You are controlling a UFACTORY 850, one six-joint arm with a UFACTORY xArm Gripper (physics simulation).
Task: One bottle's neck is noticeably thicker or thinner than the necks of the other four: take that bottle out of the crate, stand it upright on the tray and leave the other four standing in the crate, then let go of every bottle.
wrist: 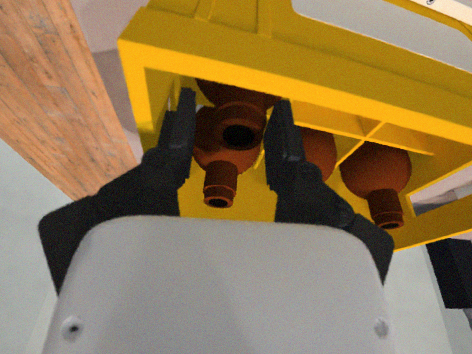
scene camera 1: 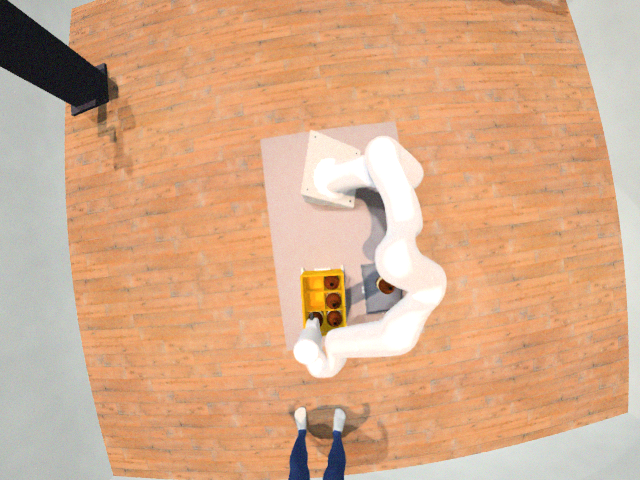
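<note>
The yellow crate (scene camera 1: 303, 297) (wrist: 200, 35) holds four brown bottles. Three bottles (scene camera 1: 331, 282) (scene camera 1: 333, 300) (scene camera 1: 334, 318) stand in its right column in the scene view. The fourth bottle (scene camera 1: 317, 319) (wrist: 242, 111) stands in the lower left cell. My gripper (scene camera 1: 312, 316) (wrist: 233, 113) is partly open, with its fingers on either side of that bottle's neck and not gripping it. The other crate bottles (wrist: 220, 172) (wrist: 320, 150) (wrist: 377, 167) show beyond it in the wrist view. A fifth bottle (scene camera 1: 386, 286) is on the grey tray (scene camera 1: 374, 304), partly hidden by the arm.
The crate's upper left and middle left cells are empty in the scene view. The arm (scene camera 1: 403, 206) curves over the tray's right side. The robot base (scene camera 1: 330, 147) stands on the pinkish mat (scene camera 1: 299, 237). A person's feet (scene camera 1: 300, 417) (scene camera 1: 338, 418) are below the crate.
</note>
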